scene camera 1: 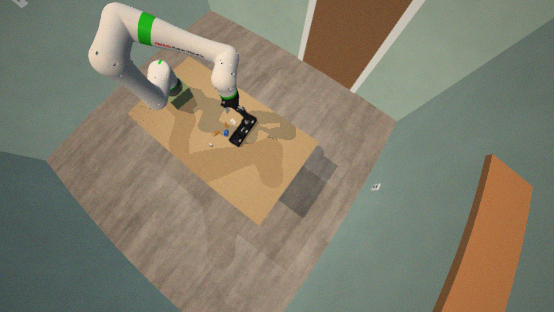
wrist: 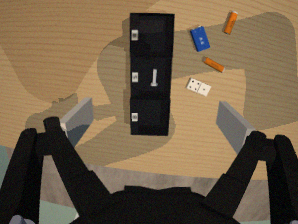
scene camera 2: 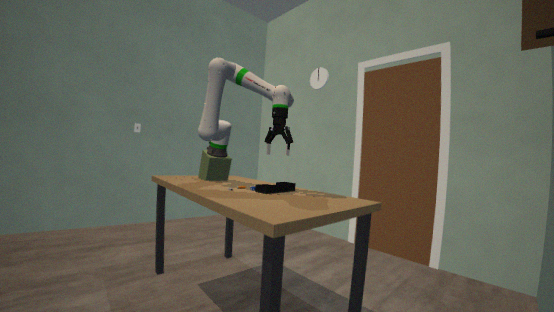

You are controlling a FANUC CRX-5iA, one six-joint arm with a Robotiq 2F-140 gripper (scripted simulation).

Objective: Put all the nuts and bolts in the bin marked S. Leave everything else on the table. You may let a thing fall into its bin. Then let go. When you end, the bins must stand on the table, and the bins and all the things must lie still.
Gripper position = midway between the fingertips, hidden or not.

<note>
I see my gripper (wrist: 155, 110) and a long black bin (wrist: 149, 34).
</note>
